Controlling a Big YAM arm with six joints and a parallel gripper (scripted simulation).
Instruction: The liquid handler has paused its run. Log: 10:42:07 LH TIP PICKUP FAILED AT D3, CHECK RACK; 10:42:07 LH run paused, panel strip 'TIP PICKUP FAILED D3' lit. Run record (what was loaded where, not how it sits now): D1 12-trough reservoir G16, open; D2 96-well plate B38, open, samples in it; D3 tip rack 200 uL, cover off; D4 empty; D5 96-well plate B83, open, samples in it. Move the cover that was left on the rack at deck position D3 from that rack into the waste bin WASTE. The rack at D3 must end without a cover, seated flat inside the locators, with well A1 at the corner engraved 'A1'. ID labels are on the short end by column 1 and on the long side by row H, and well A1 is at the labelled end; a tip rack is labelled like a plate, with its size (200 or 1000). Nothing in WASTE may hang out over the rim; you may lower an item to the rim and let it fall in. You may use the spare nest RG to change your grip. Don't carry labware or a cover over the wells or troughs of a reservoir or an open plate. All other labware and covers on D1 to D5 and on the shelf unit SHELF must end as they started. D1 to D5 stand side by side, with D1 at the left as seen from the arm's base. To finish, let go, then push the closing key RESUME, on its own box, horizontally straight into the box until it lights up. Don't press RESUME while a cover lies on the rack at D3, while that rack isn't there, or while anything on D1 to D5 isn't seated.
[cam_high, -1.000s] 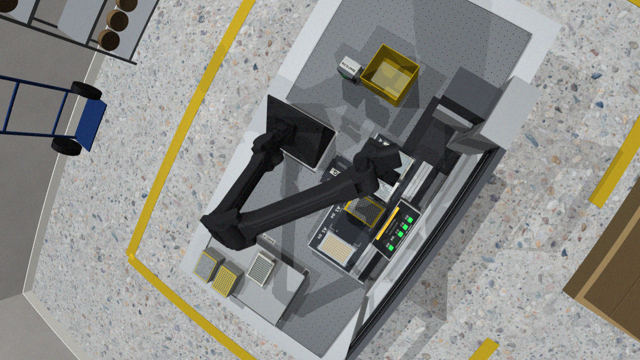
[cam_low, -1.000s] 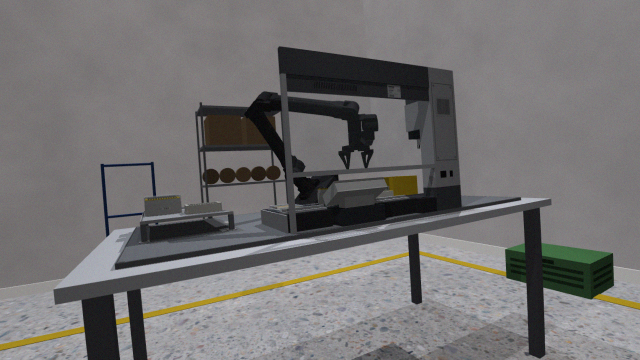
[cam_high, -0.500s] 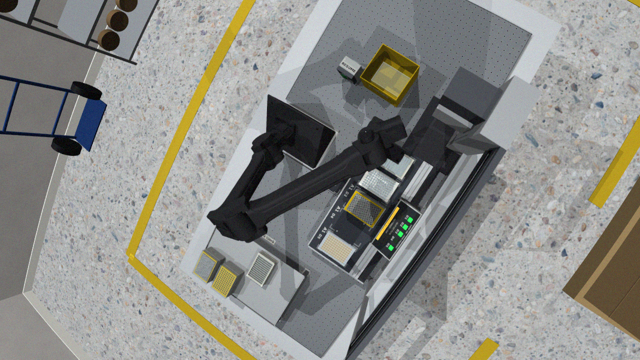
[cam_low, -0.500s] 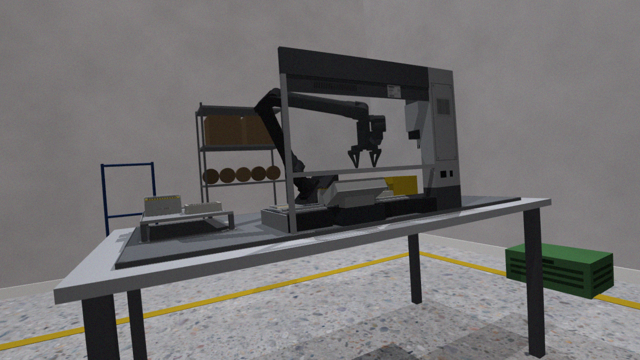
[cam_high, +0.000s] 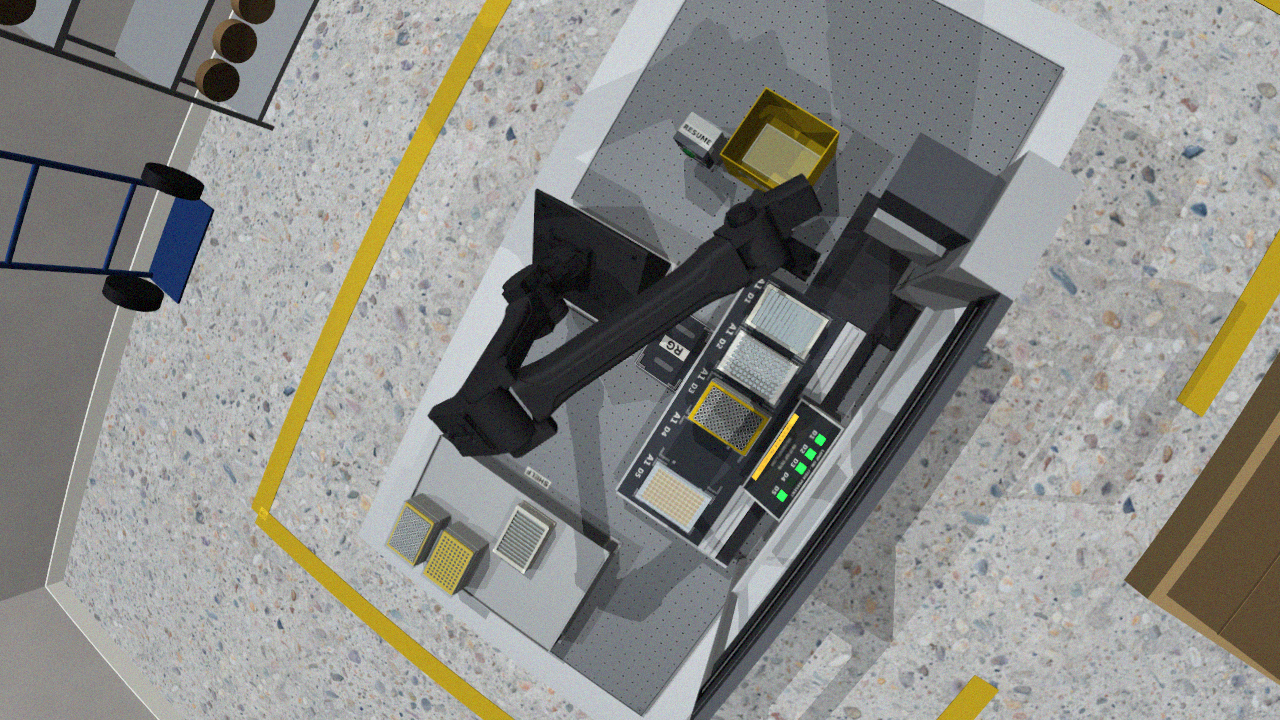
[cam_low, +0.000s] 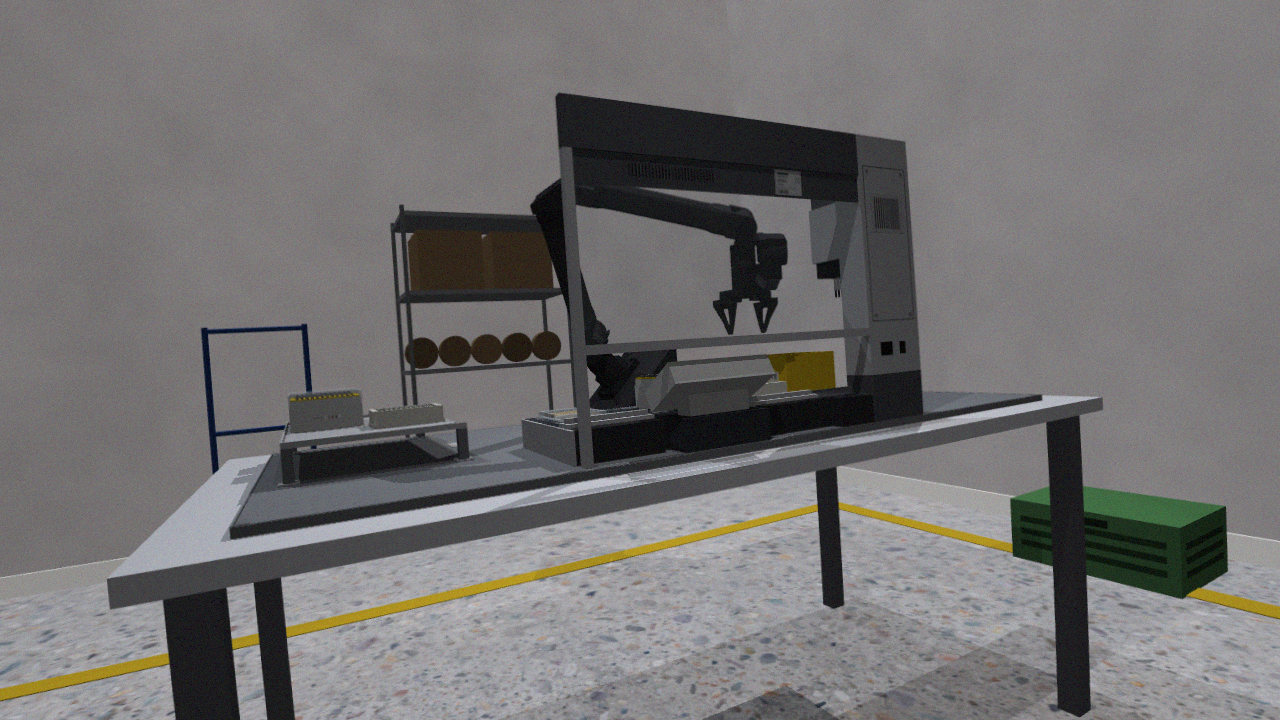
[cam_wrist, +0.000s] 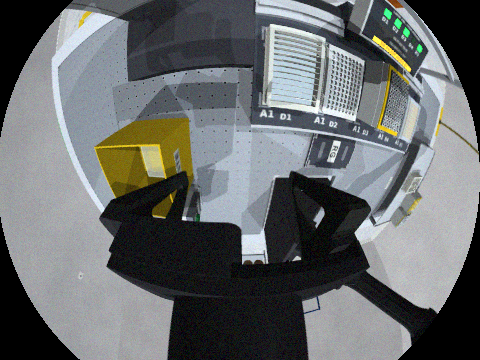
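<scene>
Right now the tip rack is 29 cm to the right of my hand, 10 cm below it and 10 cm ahead of it. The rest, counted from my hand: plate: 18 cm to the right, 14 cm below, 10 cm ahead; yellow waste bin: 18 cm to the left, 16 cm below, 6 cm behind; clear cover: 18 cm to the left, 18 cm below, 5 cm behind.
</scene>
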